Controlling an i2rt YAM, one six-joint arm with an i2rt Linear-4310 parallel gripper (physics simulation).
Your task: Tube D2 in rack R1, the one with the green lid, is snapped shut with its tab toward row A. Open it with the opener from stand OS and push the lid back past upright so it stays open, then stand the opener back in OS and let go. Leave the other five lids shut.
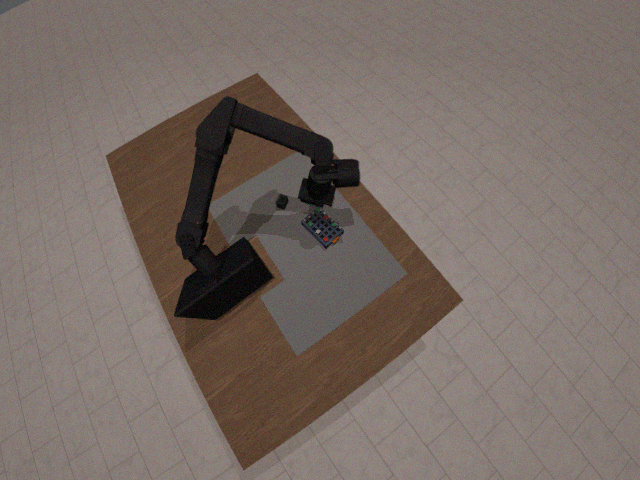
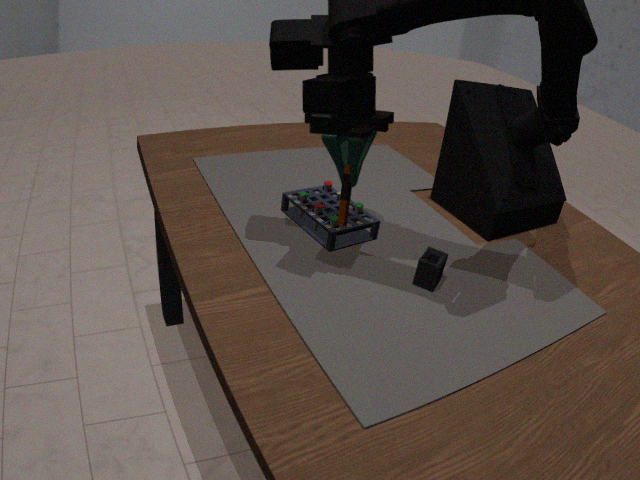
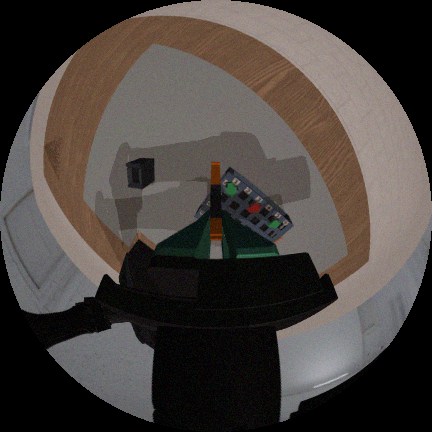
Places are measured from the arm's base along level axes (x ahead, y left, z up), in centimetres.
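Pixels of known places: gripper, fingertip midpoint: (image 1: 314, 204) (image 2: 349, 185) (image 3: 215, 215); arm's base at its link origin: (image 1: 213, 271) (image 2: 516, 136).
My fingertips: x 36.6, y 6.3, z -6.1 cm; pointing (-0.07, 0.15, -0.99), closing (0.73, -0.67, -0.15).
Note:
Ahead of a thing's pixels: the offset from my fingertips to its top centre. Level surfaces: height alone.
My gripper (image 2: 347, 168) (image 3: 215, 215) (image 1: 316, 206) is shut on the orange opener {dz +3.2, dx +1.0, dy +1.3 cm} (image 2: 343, 207) (image 3: 215, 174) and holds it upright, pointing down. The opener's lower end reaches the top of the dark blue rack R1 {dz -4.9, dx -0.4, dy -6.0 cm} (image 2: 330, 241) (image 3: 246, 203) (image 1: 312, 227), near its side closest to the arm base. A green lid {dz -4.9, dx +1.7, dy +0.4 cm} (image 2: 333, 219) lies right beside the tip; I cannot tell whether they touch. Other green lids (image 3: 231, 188) (image 3: 275, 222) and a red lid {dz -4.9, dx +2.1, dy -4.0 cm} (image 3: 254, 208) look shut. The black stand OS {dz -5.1, dx -8.1, dy +10.8 cm} (image 2: 430, 268) (image 3: 139, 172) (image 1: 281, 201) stands empty on the mat, apart from the rack.
Rack and stand sit on a grey mat {dz -9.1 cm} (image 2: 361, 335) on a wooden table {dz -9.4 cm} (image 2: 216, 269). The arm's black base (image 2: 490, 165) (image 1: 222, 287) stands at the mat's edge behind the stand. The table edge lies beyond the rack.

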